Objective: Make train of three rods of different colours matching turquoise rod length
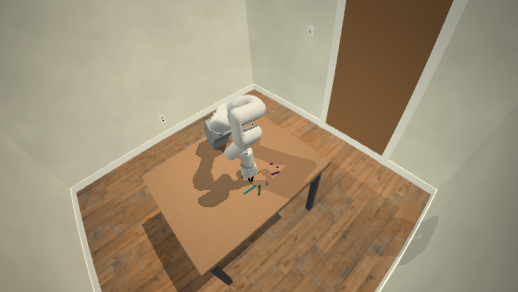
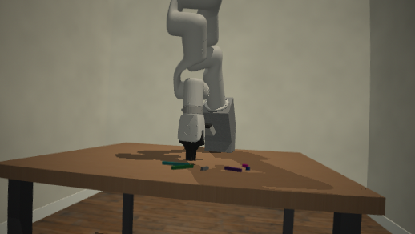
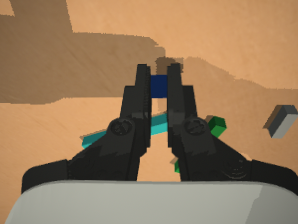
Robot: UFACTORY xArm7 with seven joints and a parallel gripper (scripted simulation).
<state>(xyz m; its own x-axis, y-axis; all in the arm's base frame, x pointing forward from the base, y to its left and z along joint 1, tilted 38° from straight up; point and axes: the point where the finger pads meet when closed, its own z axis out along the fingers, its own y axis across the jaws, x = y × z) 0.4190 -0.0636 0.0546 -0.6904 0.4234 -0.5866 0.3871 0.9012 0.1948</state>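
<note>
Right now my hand is 90 mm short of the small grey rod, 60 mm to the right of it and 30 mm above it. Round my hand: green rod 90 mm ahead, 10 mm to the right, 30 mm below; purple rod 80 mm ahead, 160 mm to the left, 30 mm below; turquoise rod 40 mm ahead, 50 mm to the right, 30 mm below.
</note>
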